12 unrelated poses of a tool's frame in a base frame.
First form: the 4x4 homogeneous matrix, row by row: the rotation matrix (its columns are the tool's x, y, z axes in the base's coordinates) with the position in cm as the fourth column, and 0 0 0 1 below. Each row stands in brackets.
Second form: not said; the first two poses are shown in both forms.
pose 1, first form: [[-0.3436 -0.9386 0.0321 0.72], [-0.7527 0.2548 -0.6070 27.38], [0.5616 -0.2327 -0.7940 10.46], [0 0 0 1]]
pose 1, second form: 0.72 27.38 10.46; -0.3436 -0.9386 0.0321; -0.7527 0.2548 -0.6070; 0.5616 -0.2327 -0.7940
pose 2, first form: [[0.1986 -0.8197 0.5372 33.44], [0.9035 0.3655 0.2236 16.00], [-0.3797 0.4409 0.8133 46.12], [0 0 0 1]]
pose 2, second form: 33.44 16.00 46.12; 0.1986 -0.8197 0.5372; 0.9035 0.3655 0.2236; -0.3797 0.4409 0.8133
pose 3, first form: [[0.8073 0.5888 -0.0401 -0.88], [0.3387 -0.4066 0.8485 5.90], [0.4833 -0.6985 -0.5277 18.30], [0 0 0 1]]
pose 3, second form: -0.88 5.90 18.30; 0.8073 0.5888 -0.0401; 0.3387 -0.4066 0.8485; 0.4833 -0.6985 -0.5277
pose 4, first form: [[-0.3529 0.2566 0.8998 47.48], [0.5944 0.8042 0.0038 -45.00], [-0.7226 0.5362 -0.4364 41.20], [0 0 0 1]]
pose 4, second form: 47.48 -45.00 41.20; -0.3529 0.2566 0.8998; 0.5944 0.8042 0.0038; -0.7226 0.5362 -0.4364
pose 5, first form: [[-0.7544 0.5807 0.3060 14.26], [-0.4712 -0.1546 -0.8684 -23.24], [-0.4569 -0.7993 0.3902 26.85], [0 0 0 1]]
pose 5, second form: 14.26 -23.24 26.85; -0.7544 0.5807 0.3060; -0.4712 -0.1546 -0.8684; -0.4569 -0.7993 0.3902
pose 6, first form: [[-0.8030 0.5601 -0.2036 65.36], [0.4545 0.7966 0.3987 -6.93], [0.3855 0.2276 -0.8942 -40.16], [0 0 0 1]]
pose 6, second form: 65.36 -6.93 -40.16; -0.8030 0.5601 -0.2036; 0.4545 0.7966 0.3987; 0.3855 0.2276 -0.8942
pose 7, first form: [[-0.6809 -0.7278 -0.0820 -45.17], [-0.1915 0.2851 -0.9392 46.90], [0.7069 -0.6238 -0.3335 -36.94], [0 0 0 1]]
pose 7, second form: -45.17 46.90 -36.94; -0.6809 -0.7278 -0.0820; -0.1915 0.2851 -0.9392; 0.7069 -0.6238 -0.3335
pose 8, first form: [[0.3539 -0.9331 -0.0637 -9.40], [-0.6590 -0.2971 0.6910 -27.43], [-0.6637 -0.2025 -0.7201 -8.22], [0 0 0 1]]
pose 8, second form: -9.40 -27.43 -8.22; 0.3539 -0.9331 -0.0637; -0.6590 -0.2971 0.6910; -0.6637 -0.2025 -0.7201
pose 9, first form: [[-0.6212 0.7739 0.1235 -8.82], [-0.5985 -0.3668 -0.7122 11.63], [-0.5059 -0.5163 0.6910 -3.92], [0 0 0 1]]
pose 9, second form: -8.82 11.63 -3.92; -0.6212 0.7739 0.1235; -0.5985 -0.3668 -0.7122; -0.5059 -0.5163 0.6910
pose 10, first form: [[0.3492 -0.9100 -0.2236 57.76], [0.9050 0.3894 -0.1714 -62.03], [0.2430 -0.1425 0.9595 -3.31], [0 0 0 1]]
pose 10, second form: 57.76 -62.03 -3.31; 0.3492 -0.9100 -0.2236; 0.9050 0.3894 -0.1714; 0.2430 -0.1425 0.9595
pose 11, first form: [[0.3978 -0.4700 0.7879 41.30], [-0.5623 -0.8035 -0.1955 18.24], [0.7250 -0.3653 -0.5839 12.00], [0 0 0 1]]
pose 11, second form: 41.30 18.24 12.00; 0.3978 -0.4700 0.7879; -0.5623 -0.8035 -0.1955; 0.7250 -0.3653 -0.5839
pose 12, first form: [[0.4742 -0.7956 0.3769 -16.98], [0.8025 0.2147 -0.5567 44.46], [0.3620 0.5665 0.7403 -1.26], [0 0 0 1]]
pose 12, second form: -16.98 44.46 -1.26; 0.4742 -0.7956 0.3769; 0.8025 0.2147 -0.5567; 0.3620 0.5665 0.7403
